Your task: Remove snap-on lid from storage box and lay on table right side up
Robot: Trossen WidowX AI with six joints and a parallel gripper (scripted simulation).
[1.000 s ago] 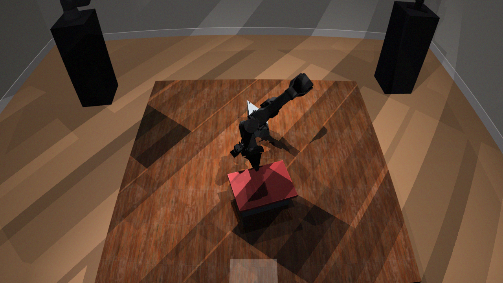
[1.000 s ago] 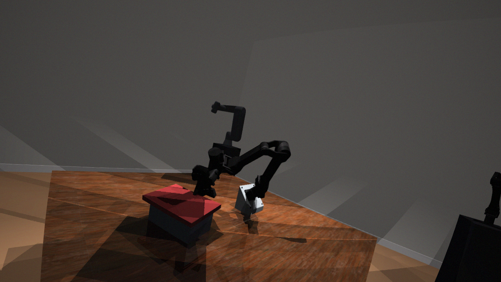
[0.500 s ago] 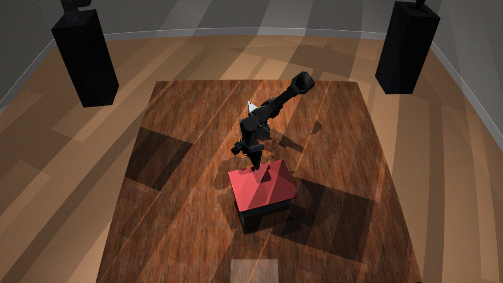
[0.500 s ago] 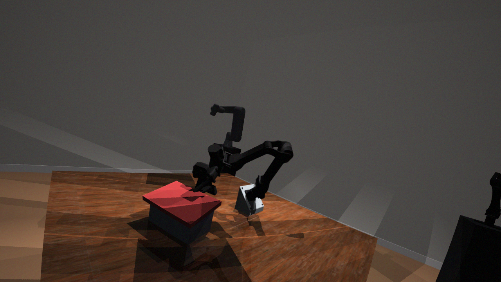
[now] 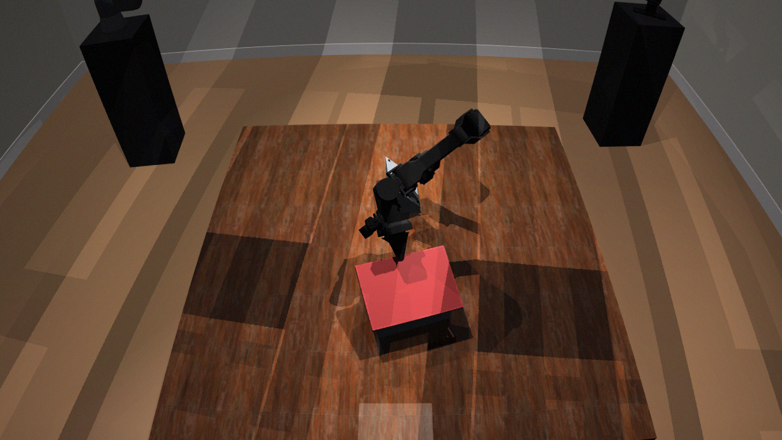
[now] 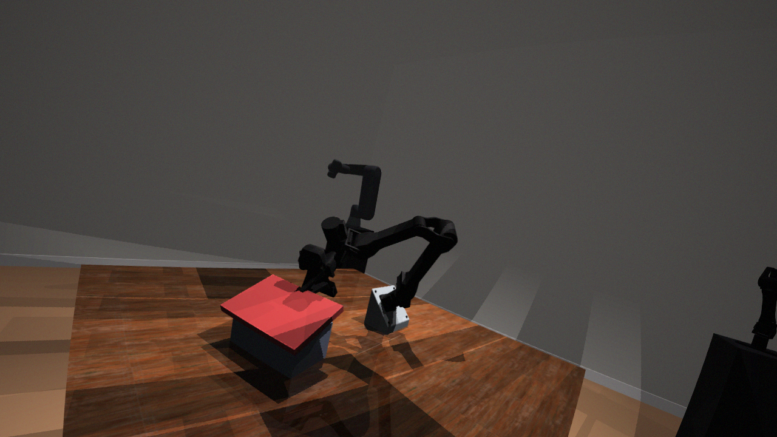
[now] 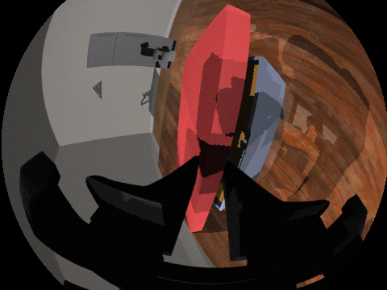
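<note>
My gripper tip is 7 cm short of the red lid, 2 cm to the right of it and 2 cm above it. Round my gripper tip: storage box: 9 cm below, 6 cm ahead, 1 cm to the left.
</note>
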